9 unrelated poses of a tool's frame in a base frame.
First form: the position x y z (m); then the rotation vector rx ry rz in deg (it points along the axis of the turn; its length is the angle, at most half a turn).
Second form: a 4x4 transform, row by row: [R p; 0 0 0 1], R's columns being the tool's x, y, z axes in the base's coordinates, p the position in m. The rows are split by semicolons. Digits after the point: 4 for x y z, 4 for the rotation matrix.
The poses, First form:
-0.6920 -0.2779 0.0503 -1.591 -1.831 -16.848
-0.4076 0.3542 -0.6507 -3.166 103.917 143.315
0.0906 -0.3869 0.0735 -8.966 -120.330 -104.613
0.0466 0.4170 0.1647 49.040 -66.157 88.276
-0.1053 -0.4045 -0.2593 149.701 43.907 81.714
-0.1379 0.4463 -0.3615 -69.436 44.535 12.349
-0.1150 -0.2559 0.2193 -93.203 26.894 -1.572
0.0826 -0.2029 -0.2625 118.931 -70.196 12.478
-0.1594 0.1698 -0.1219 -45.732 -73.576 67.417
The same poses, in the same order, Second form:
0.9566 0.2902 -0.0274 -0.6920; -0.2893 0.9567 0.0320 -0.2779; 0.0355 -0.0227 0.9991 0.0503; 0 0 0 1
-0.9980 -0.0626 0.0012 -0.4076; 0.0206 -0.3102 0.9505 0.3542; -0.0591 0.9486 0.3109 -0.6507; 0 0 0 1
-0.9318 0.3093 -0.1902 0.0906; -0.1453 0.1623 0.9760 -0.3869; 0.3327 0.9370 -0.1063 0.0735; 0 0 0 1
-0.2616 -0.9649 -0.0223 0.0466; 0.2922 -0.0572 -0.9546 0.4170; 0.9199 -0.2562 0.2970 0.1647; 0 0 0 1
0.4458 0.3919 0.8048 -0.1053; 0.4548 -0.8735 0.1735 -0.4045; 0.7710 0.2887 -0.5676 -0.2593; 0 0 0 1
0.7282 -0.5405 0.4213 -0.1379; -0.2464 0.3671 0.8969 0.4463; -0.6395 -0.7570 0.1342 -0.3615; 0 0 0 1
0.9135 -0.2828 0.2926 -0.1150; -0.3149 -0.0360 0.9484 -0.2559; -0.2577 -0.9585 -0.1219 0.2193; 0 0 0 1
0.5371 -0.8196 -0.1992 0.0826; -0.7008 -0.3022 -0.6462 -0.2029; 0.4695 0.4867 -0.7367 -0.2625; 0 0 0 1
-0.1060 -0.2043 -0.9732 -0.1594; 0.9516 0.2629 -0.1588 0.1698; 0.2883 -0.9429 0.1665 -0.1219; 0 0 0 1

